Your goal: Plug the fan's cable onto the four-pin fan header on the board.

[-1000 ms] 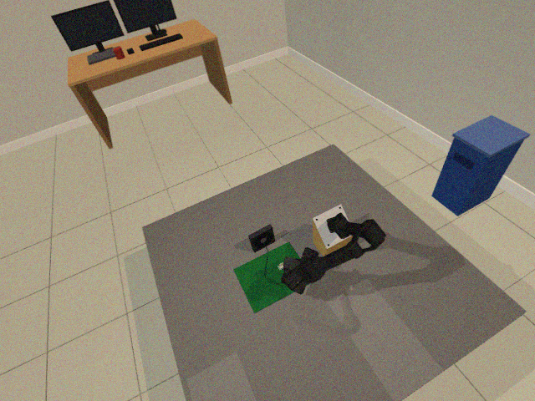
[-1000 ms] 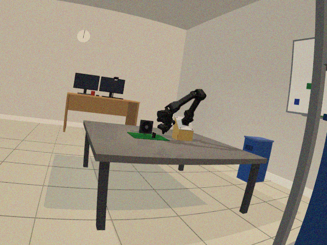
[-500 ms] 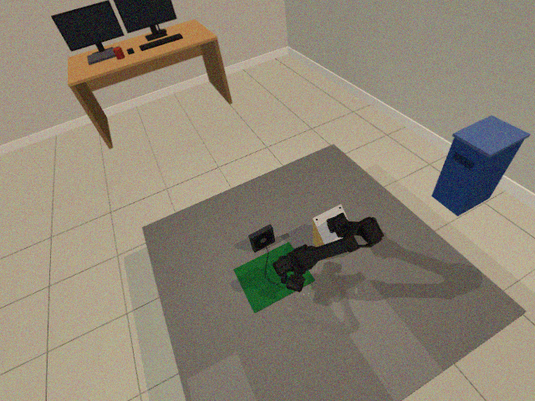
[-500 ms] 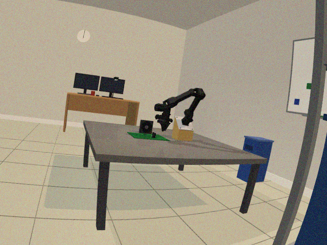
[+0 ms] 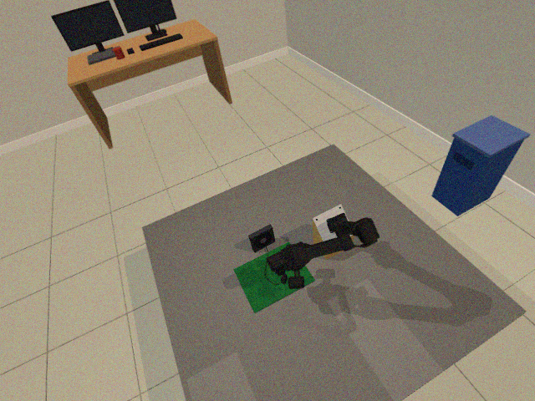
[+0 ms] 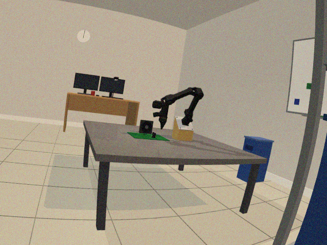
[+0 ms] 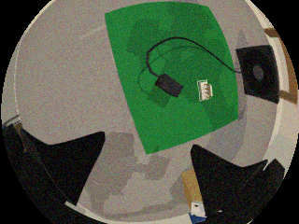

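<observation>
My gripper tip is now 7 cm above the dark fan plug, 4 cm to the left of it and 4 cm short of it. The rest, counted from my gripper tip: black fan (26 cm to the right, 6 cm ahead, 3 cm below); then green board (11 cm below, 9 cm to the right, 8 cm ahead); then white four-pin fan header (11 cm to the right, 9 cm below, 3 cm ahead).
</observation>
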